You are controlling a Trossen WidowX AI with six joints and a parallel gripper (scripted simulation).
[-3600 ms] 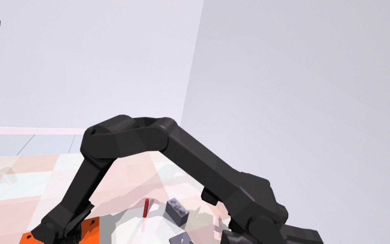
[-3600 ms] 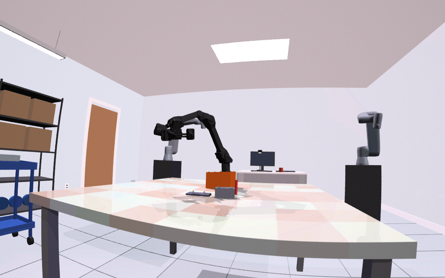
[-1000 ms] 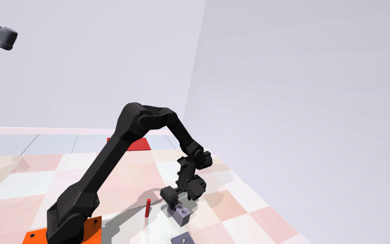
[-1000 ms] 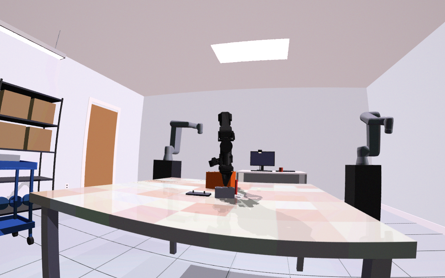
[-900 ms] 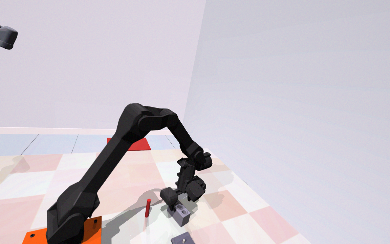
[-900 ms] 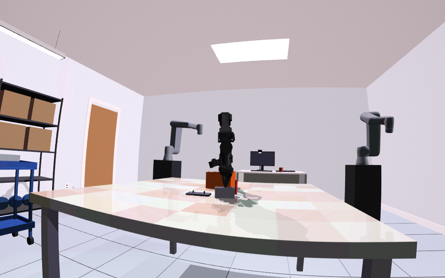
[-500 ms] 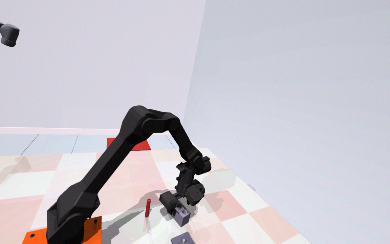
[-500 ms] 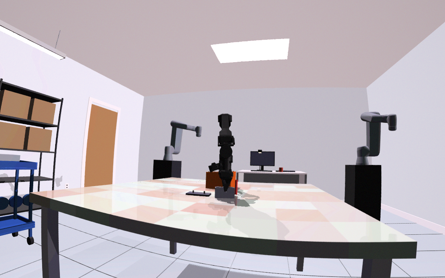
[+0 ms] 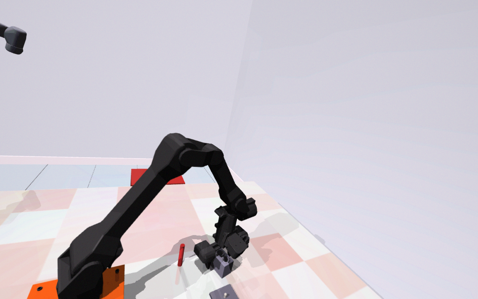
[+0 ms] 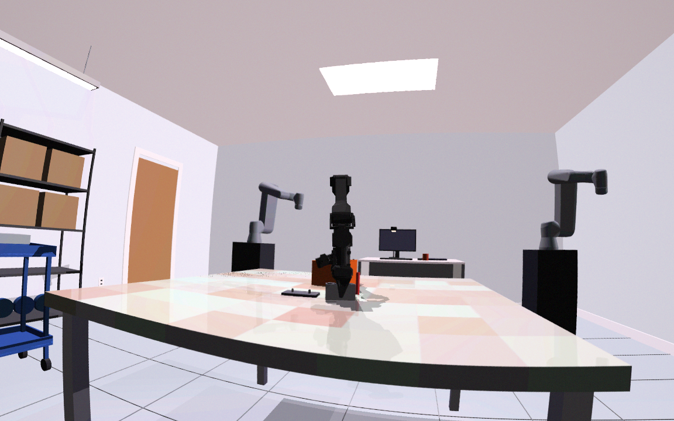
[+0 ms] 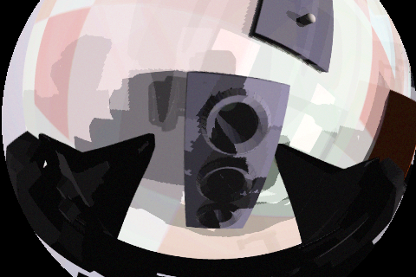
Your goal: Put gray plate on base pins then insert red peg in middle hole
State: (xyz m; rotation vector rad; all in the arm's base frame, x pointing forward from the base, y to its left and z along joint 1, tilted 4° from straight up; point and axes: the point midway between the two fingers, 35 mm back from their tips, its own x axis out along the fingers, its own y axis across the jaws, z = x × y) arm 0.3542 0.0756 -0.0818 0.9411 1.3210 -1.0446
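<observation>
Right now my gripper tip is 20 mm below the gray plate. Also, from my gripper tip: base 20 mm behind, 140 mm to the right; red peg 120 mm behind, 40 mm to the left, 30 mm above.
</observation>
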